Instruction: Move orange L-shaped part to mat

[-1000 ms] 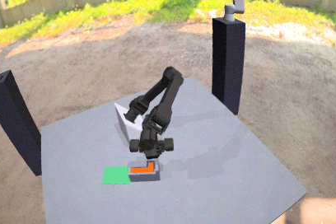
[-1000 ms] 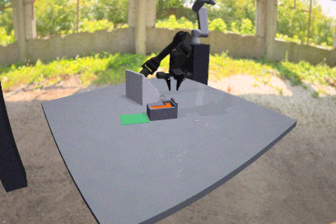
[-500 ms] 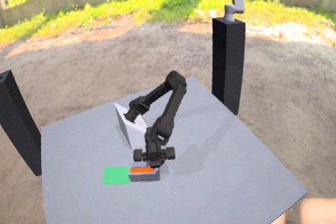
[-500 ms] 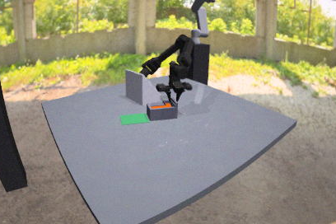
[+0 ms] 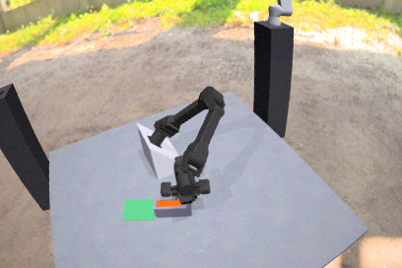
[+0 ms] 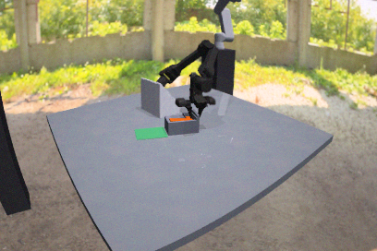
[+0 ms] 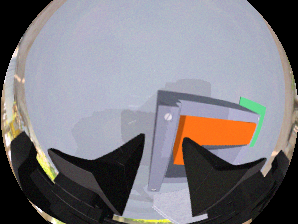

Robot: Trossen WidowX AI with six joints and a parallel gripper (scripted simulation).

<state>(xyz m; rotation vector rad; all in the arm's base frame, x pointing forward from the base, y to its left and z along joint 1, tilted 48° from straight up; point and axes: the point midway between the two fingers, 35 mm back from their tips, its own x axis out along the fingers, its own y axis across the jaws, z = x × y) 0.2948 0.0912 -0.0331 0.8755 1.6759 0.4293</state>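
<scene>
Now: the orange L-shaped part 50 mm to the right of my gripper tip, 20 mm behind it and 10 mm below it. From my gripper tip the other things lie so: green mat 210 mm to the right, 80 mm behind, 70 mm below.
</scene>
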